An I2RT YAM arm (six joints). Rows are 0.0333 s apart.
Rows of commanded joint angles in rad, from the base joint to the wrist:
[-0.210, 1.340, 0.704, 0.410, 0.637, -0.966]
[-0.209, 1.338, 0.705, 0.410, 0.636, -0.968]
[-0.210, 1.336, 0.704, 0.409, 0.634, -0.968]
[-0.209, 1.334, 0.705, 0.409, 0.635, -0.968]
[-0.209, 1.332, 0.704, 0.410, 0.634, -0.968]
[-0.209, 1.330, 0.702, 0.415, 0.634, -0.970]
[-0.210, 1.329, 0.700, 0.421, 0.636, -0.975]
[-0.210, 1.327, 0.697, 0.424, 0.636, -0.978]
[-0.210, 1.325, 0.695, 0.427, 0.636, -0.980]
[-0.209, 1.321, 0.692, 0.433, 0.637, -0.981]
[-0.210, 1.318, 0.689, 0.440, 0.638, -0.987]
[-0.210, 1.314, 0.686, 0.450, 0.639, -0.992]
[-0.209, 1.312, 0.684, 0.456, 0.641, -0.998]
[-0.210, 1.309, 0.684, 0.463, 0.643, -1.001]
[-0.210, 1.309, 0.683, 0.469, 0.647, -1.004]
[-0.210, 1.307, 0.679, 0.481, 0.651, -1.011]
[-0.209, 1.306, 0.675, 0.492, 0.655, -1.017]
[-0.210, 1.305, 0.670, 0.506, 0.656, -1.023]
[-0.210, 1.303, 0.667, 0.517, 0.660, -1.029]
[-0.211, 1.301, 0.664, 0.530, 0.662, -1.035]
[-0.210, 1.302, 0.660, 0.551, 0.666, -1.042]
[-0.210, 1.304, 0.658, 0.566, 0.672, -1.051]
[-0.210, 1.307, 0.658, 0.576, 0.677, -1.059]
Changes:
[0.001, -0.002, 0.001, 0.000, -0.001, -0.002]
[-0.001, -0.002, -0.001, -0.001, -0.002, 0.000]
[0.001, -0.002, 0.001, 0.000, 0.001, 0.000]
[0.000, -0.002, -0.001, 0.001, -0.001, 0.000]
[0.000, -0.002, -0.002, 0.005, 0.000, -0.002]
[-0.001, -0.001, -0.002, 0.006, 0.002, -0.005]
[0.000, -0.002, -0.003, 0.003, 0.000, -0.003]
[0.000, -0.002, -0.002, 0.003, 0.000, -0.002]
[0.001, -0.004, -0.003, 0.006, 0.001, -0.001]
[-0.001, -0.003, -0.003, 0.007, 0.001, -0.006]
[0.000, -0.004, -0.003, 0.010, 0.001, -0.005]
[0.001, -0.002, -0.002, 0.006, 0.002, -0.006]
[-0.001, -0.003, 0.000, 0.007, 0.002, -0.003]
[0.000, 0.000, -0.001, 0.006, 0.004, -0.003]
[0.000, -0.002, -0.004, 0.012, 0.004, -0.007]
[0.001, -0.001, -0.004, 0.011, 0.004, -0.006]
[-0.001, -0.001, -0.005, 0.014, 0.001, -0.006]
[0.000, -0.002, -0.003, 0.011, 0.004, -0.006]
[-0.001, -0.002, -0.003, 0.013, 0.002, -0.006]
[0.001, 0.001, -0.004, 0.021, 0.004, -0.007]
[0.000, 0.002, -0.002, 0.015, 0.006, -0.009]
[0.000, 0.003, 0.000, 0.010, 0.005, -0.008]

